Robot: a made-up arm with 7 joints. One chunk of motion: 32 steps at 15 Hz.
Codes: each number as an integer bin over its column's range. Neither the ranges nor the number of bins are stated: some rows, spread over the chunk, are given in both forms.
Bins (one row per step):
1: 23 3 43 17 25 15 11
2: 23 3 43 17 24 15 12
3: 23 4 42 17 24 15 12
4: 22 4 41 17 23 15 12
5: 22 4 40 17 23 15 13
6: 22 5 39 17 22 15 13
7: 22 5 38 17 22 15 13
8: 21 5 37 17 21 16 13
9: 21 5 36 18 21 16 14
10: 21 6 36 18 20 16 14
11: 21 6 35 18 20 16 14
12: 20 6 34 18 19 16 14
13: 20 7 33 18 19 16 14
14: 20 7 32 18 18 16 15
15: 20 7 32 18 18 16 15
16: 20 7 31 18 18 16 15
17: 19 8 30 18 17 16 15
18: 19 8 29 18 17 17 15
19: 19 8 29 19 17 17 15
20: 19 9 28 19 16 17 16
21: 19 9 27 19 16 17 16
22: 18 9 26 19 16 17 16
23: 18 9 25 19 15 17 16
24: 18 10 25 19 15 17 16
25: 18 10 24 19 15 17 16
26: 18 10 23 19 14 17 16
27: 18 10 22 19 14 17 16
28: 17 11 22 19 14 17 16
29: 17 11 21 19 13 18 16
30: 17 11 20 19 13 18 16
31: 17 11 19 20 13 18 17
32: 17 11 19 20 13 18 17
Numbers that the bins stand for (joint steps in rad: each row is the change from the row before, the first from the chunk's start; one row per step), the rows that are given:
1: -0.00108 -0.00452 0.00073 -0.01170 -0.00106 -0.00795 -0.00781
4: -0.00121 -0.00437 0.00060 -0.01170 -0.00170 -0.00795 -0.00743
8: -0.00133 -0.00421 0.00035 -0.01170 -0.00233 -0.00735 -0.00705
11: -0.00133 -0.00405 0.00022 -0.01086 -0.00265 -0.00735 -0.00667
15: -0.00146 -0.00389 0.00003 -0.01086 -0.00329 -0.00735 -0.00629
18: -0.00159 -0.00373 -0.00016 -0.01086 -0.00360 -0.00675 -0.00629
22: -0.00171 -0.00357 -0.00035 -0.01002 -0.00392 -0.00675 -0.00590
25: -0.00171 -0.00341 -0.00048 -0.01002 -0.00424 -0.00675 -0.00590
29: -0.00184 -0.00325 -0.00067 -0.01002 -0.00487 -0.00614 -0.00590
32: -0.00184 -0.00325 -0.00079 -0.00917 -0.00487 -0.00614 -0.00552
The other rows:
2: -0.00108 -0.00452 0.00073 -0.01170 -0.00138 -0.00795 -0.00743
3: -0.00108 -0.00437 0.00067 -0.01170 -0.00138 -0.00795 -0.00743
5: -0.00121 -0.00437 0.00054 -0.01170 -0.00170 -0.00795 -0.00705
6: -0.00121 -0.00421 0.00048 -0.01170 -0.00202 -0.00795 -0.00705
7: -0.00121 -0.00421 0.00041 -0.01170 -0.00202 -0.00795 -0.00705
9: -0.00133 -0.00421 0.00029 -0.01086 -0.00233 -0.00735 -0.00667
10: -0.00133 -0.00405 0.00029 -0.01086 -0.00265 -0.00735 -0.00667
12: -0.00146 -0.00405 0.00016 -0.01086 -0.00297 -0.00735 -0.00667
13: -0.00146 -0.00389 0.00010 -0.01086 -0.00297 -0.00735 -0.00667
14: -0.00146 -0.00389 0.00003 -0.01086 -0.00329 -0.00735 -0.00629
16: -0.00146 -0.00389 -0.00003 -0.01086 -0.00329 -0.00735 -0.00629
17: -0.00159 -0.00373 -0.00010 -0.01086 -0.00360 -0.00735 -0.00629
19: -0.00159 -0.00373 -0.00016 -0.01002 -0.00360 -0.00675 -0.00629
20: -0.00159 -0.00357 -0.00022 -0.01002 -0.00392 -0.00675 -0.00590
21: -0.00159 -0.00357 -0.00029 -0.01002 -0.00392 -0.00675 -0.00590
23: -0.00171 -0.00357 -0.00041 -0.01002 -0.00424 -0.00675 -0.00590
24: -0.00171 -0.00341 -0.00041 -0.01002 -0.00424 -0.00675 -0.00590
26: -0.00171 -0.00341 -0.00054 -0.01002 -0.00456 -0.00675 -0.00590
27: -0.00171 -0.00341 -0.00060 -0.01002 -0.00456 -0.00675 -0.00590
28: -0.00184 -0.00325 -0.00060 -0.01002 -0.00456 -0.00675 -0.00590
30: -0.00184 -0.00325 -0.00073 -0.01002 -0.00487 -0.00614 -0.00590
31: -0.00184 -0.00325 -0.00079 -0.00917 -0.00487 -0.00614 -0.00552

